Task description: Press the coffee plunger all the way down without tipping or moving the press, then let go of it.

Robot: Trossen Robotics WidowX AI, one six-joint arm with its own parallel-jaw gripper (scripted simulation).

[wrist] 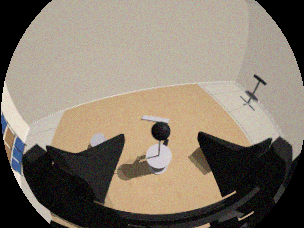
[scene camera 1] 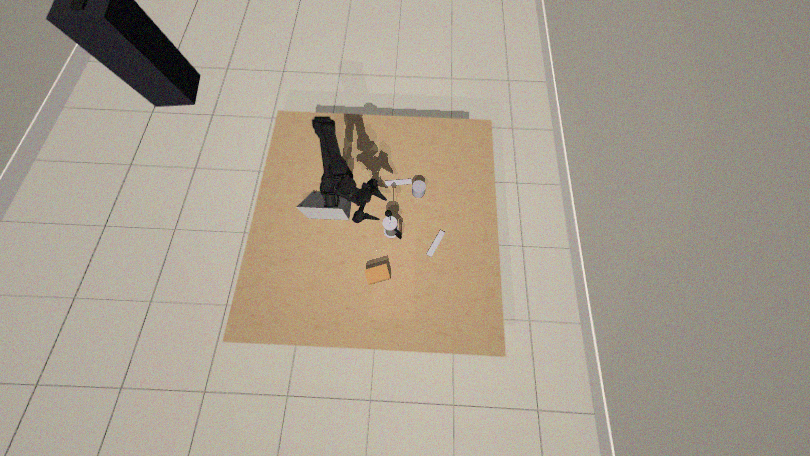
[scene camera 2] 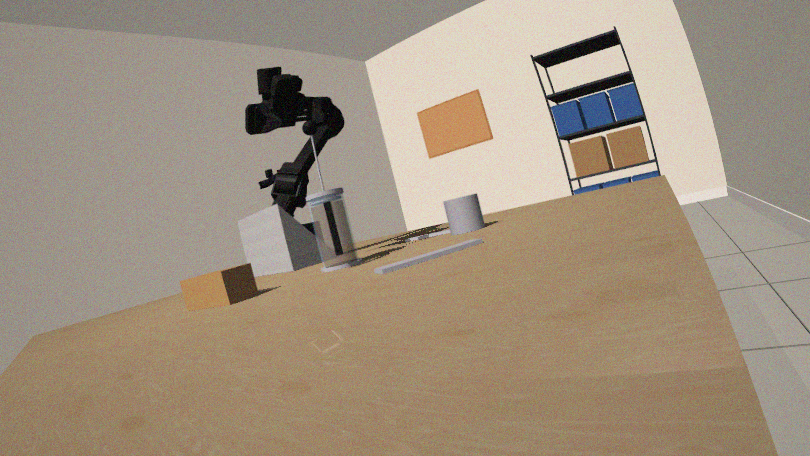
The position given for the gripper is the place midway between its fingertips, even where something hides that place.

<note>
The gripper (scene camera 2: 303, 120) is open and holds nothing. Also in view: a coffee press (scene camera 2: 335, 241), an orange box (scene camera 2: 228, 286) and a white bar (scene camera 2: 399, 265).
The coffee press shows as well in the wrist view (wrist: 159, 156). The gripper shows as well in the wrist view (wrist: 161, 137) and in scene camera 1 (scene camera 1: 382, 209).
</note>
